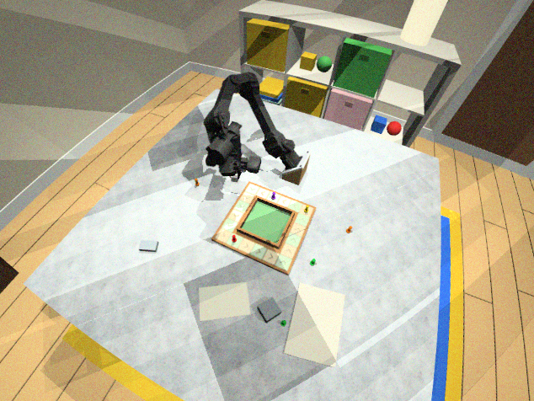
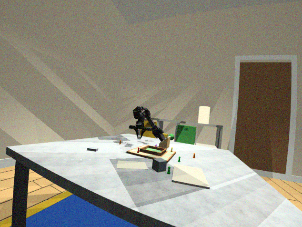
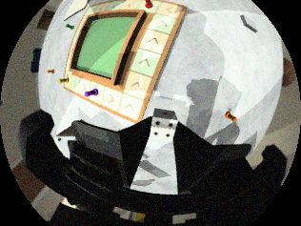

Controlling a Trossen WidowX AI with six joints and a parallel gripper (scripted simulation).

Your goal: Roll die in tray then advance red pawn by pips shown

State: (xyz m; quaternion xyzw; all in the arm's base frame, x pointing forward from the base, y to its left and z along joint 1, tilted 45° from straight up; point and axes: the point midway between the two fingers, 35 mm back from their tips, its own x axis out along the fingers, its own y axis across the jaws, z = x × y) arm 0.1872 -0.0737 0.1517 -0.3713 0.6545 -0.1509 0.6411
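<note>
Now: gripper tip 190 mm short of the red pawn, 110 mm to the right of it and 50 mm above it. The rest, counted from my gripper tip: green tray (180 mm to the left, 80 mm ahead, 70 mm below); yellow pawn (280 mm to the left, 50 mm below, 40 mm behind); white die (right at my gripper tip).
</note>
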